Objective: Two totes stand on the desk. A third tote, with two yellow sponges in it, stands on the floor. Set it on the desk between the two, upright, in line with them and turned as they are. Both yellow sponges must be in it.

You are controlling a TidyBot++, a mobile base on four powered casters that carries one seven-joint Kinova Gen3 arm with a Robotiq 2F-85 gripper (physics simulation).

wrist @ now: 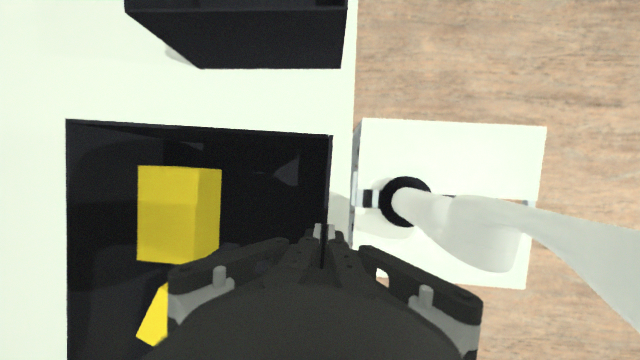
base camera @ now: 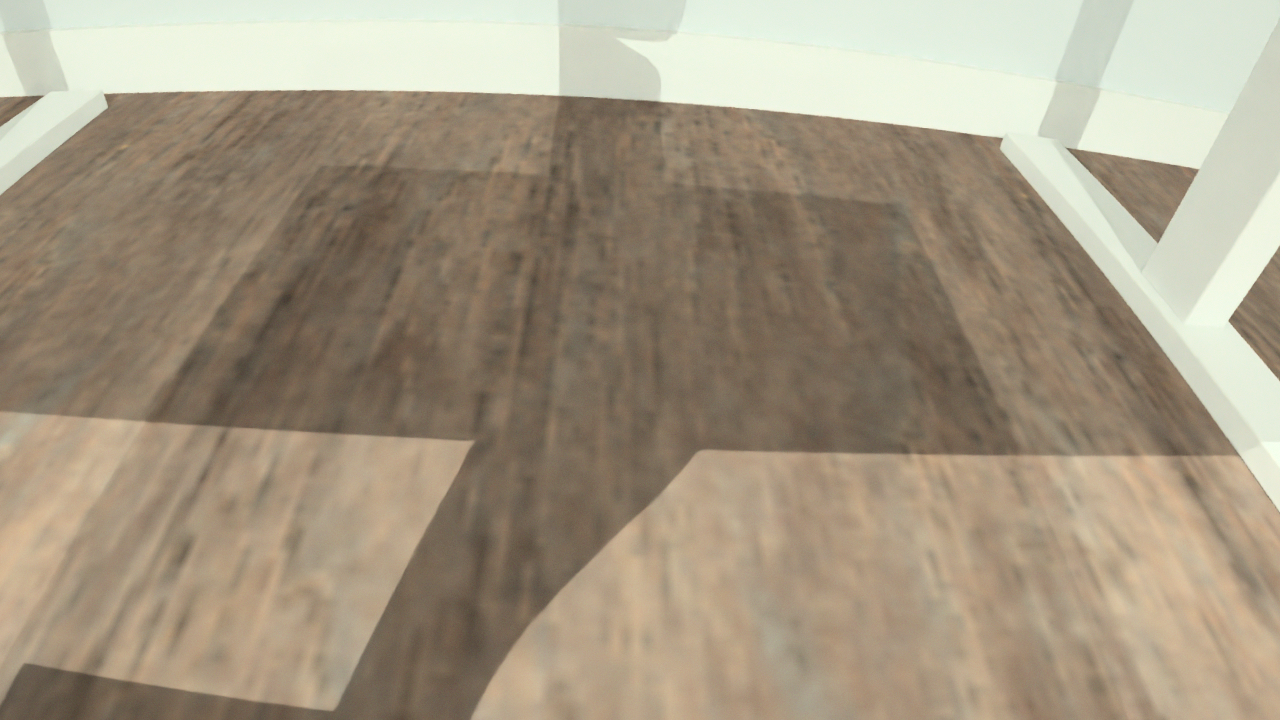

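Note:
The black tote (wrist: 280, 150) with the sponges is at the lower left of the wrist view, over the white desk (wrist: 250, 95). My gripper (wrist: 324, 234) is shut on its right wall. A yellow sponge (wrist: 177, 215) lies in it; part of another yellow sponge (wrist: 157, 317) shows beside my gripper's left finger linkage. The tote's lower part is hidden, and I cannot tell whether it rests on the desk. Another black tote (wrist: 270, 37) stands on the desk at the top, across a gap. The remaining tote does not show.
My white mobile base (wrist: 450, 155) and pale arm (wrist: 480, 220) are right of the desk edge, close beside it. The base camera shows the wooden floor (base camera: 850, 555), white frame bars at the left (base camera: 53, 125) and right (base camera: 1109, 268), and a pale wall (base camera: 402, 53) behind.

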